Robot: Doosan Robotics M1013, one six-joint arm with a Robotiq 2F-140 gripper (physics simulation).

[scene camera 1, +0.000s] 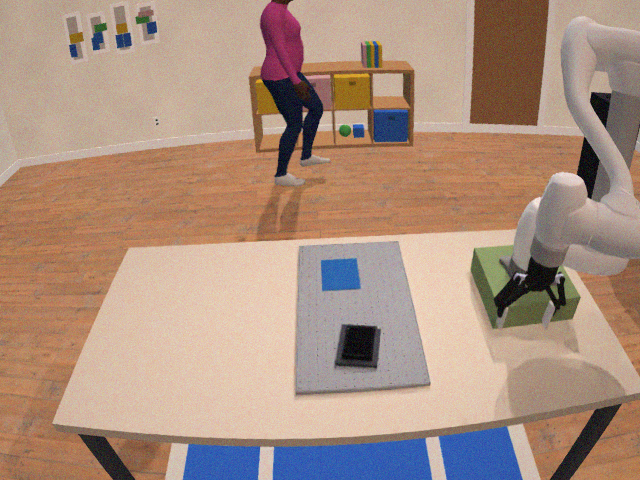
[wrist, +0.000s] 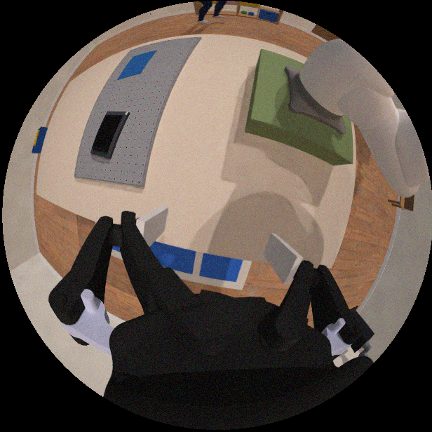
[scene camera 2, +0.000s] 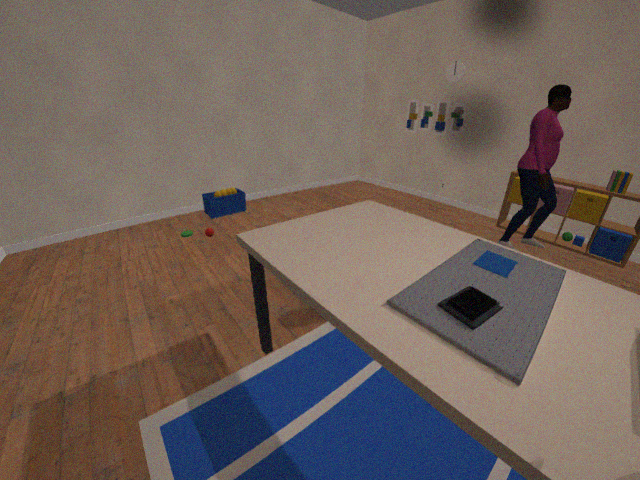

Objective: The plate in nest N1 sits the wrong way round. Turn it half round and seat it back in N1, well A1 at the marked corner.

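A black plate [scene camera 1: 359, 343] [scene camera 2: 471, 303] [wrist: 109, 132] sits flat in a dark grey nest [scene camera 1: 356, 364] [scene camera 2: 473, 323] [wrist: 102, 156] on the near half of a grey perforated board [scene camera 1: 315, 330] [scene camera 2: 527, 320] [wrist: 135, 150]. The well marks and the plate's orientation are too small to tell. In the wrist view a small light spot shows at one corner of the nest. My gripper [scene camera 1: 524, 319] [wrist: 218, 232] is open and empty, its fingers wide apart. It hangs above the right part of the table, in front of the green block and well away from the plate.
A green block [scene camera 1: 532, 310] [wrist: 280, 125] under the arm's base stands at the table's right. A blue square [scene camera 1: 340, 274] [scene camera 2: 495, 263] [wrist: 137, 65] lies on the board's far half. A person [scene camera 1: 283, 51] [scene camera 2: 544, 139] stands behind the table [scene camera 1: 206, 330] near a shelf unit [scene camera 1: 356, 66].
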